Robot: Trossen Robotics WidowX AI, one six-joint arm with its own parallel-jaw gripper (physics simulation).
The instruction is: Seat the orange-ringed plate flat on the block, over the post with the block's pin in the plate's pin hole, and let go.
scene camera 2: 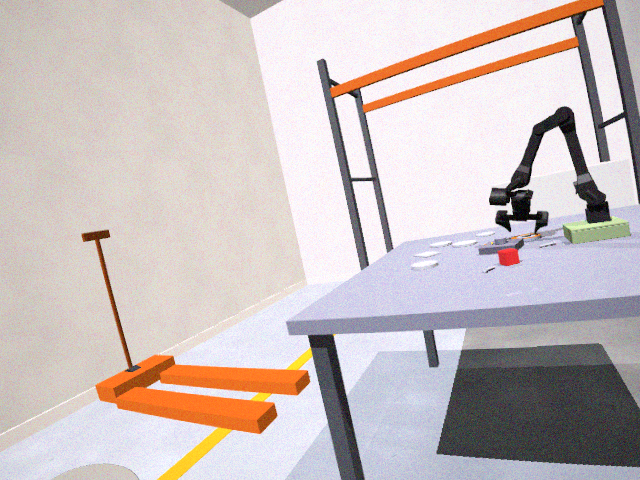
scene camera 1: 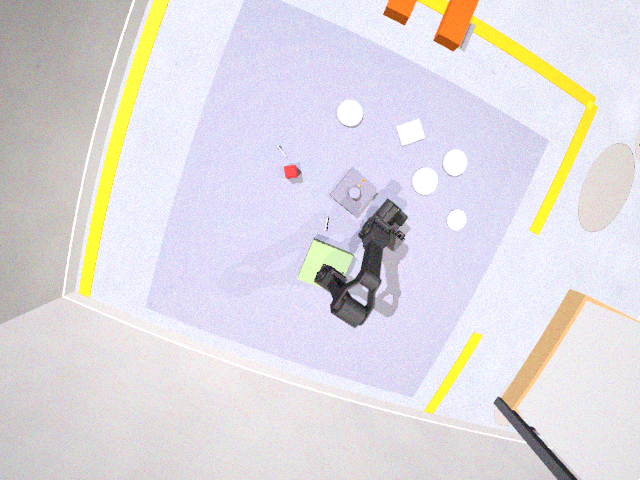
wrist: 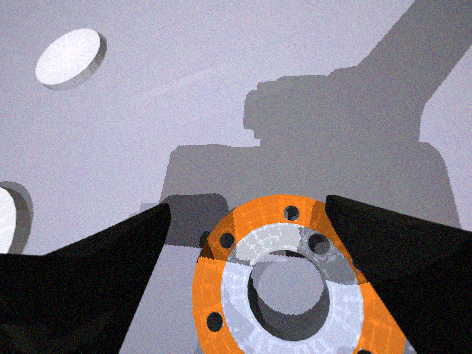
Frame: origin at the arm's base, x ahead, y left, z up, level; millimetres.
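Seen in the pictures: gripper, fingertip midpoint: [scene camera 2: 522, 232] [wrist: 248, 206]; arm's base, origin of the base link: [scene camera 2: 599, 220] [scene camera 1: 326, 274].
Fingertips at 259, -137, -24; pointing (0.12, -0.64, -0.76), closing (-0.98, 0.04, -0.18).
Observation:
Pixels of each thing's top centre, then the offset from my fingertips to it, as dx, dy, dz. "spot": a spot on its surface instead.
- orange-ringed plate, middle of its top: [wrist: 286, 292] [scene camera 2: 525, 236] -14, +46, -11
- grey square block, middle of its top: [scene camera 1: 354, 192] [scene camera 2: 500, 238] +52, +213, +21
- small orange pin, surface spot: [scene camera 1: 363, 181] spot: +106, +204, +3
- white square, surface spot: [scene camera 1: 410, 131] spot: +359, +151, -16
- red cube, middle of its top: [scene camera 2: 507, 250] [scene camera 1: 290, 171] -3, +446, +18
The orange-ringed plate [wrist: 204, 288] [scene camera 2: 525, 235] lies flat on the table, a white inner ring around its large centre hole and small holes in the orange band. My gripper [wrist: 248, 206] [scene camera 2: 521, 226] [scene camera 1: 387, 219] is open, and its fingers stand wide to either side of the plate, just above it. In the overhead view the gripper hides the plate. The grey square block [scene camera 1: 347, 200] [scene camera 2: 499, 248] lies just to the left of the gripper, with its round post [scene camera 1: 354, 192] and a small orange pin [scene camera 1: 363, 181] bare on top.
Several white discs [scene camera 1: 350, 112] [scene camera 1: 425, 181] [scene camera 1: 455, 162] [wrist: 76, 54] and a white square [scene camera 1: 410, 131] lie beyond and right of the block. A red cube [scene camera 1: 290, 171] [scene camera 2: 509, 256] sits to the left. A green pad [scene camera 1: 320, 259] lies by the arm's base.

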